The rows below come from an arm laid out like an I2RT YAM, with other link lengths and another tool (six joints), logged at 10 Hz.
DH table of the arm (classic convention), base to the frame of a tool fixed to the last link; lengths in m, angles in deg. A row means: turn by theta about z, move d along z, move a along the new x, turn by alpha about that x. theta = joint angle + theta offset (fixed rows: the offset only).
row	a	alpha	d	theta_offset
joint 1	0.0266	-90	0.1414	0
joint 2	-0.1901	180	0	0
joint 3	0.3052	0	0	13.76
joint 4	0.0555	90	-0.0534	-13.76
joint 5	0	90	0.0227	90
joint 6	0.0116	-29.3	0.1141	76.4
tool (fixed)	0	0	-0.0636	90
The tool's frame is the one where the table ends.
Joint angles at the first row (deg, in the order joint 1, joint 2, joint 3, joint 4, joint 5, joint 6):
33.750, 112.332, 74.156, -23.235, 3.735, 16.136
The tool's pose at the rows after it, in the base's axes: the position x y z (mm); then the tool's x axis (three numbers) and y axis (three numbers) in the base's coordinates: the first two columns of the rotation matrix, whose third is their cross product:
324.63 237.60 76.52 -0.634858 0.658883 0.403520 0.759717 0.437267 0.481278
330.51 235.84 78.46 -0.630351 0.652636 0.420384 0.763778 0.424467 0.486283
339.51 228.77 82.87 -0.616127 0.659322 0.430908 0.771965 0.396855 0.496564
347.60 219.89 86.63 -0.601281 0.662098 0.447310 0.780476 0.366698 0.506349
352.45 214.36 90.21 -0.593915 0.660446 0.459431 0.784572 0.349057 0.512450
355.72 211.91 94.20 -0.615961 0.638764 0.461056 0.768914 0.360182 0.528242
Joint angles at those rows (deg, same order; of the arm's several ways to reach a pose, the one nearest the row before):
33.445, 113.009, 75.234, -23.604, 3.582, 16.693
32.594, 113.399, 76.232, -23.812, 2.258, 16.687
30.954, 113.331, 77.077, -24.000, 1.396, 16.852
29.117, 112.883, 77.343, -23.982, 0.056, 17.006
27.966, 112.435, 77.553, -24.169, -1.001, 17.018
27.297, 111.558, 77.189, -23.645, -2.426, 15.467

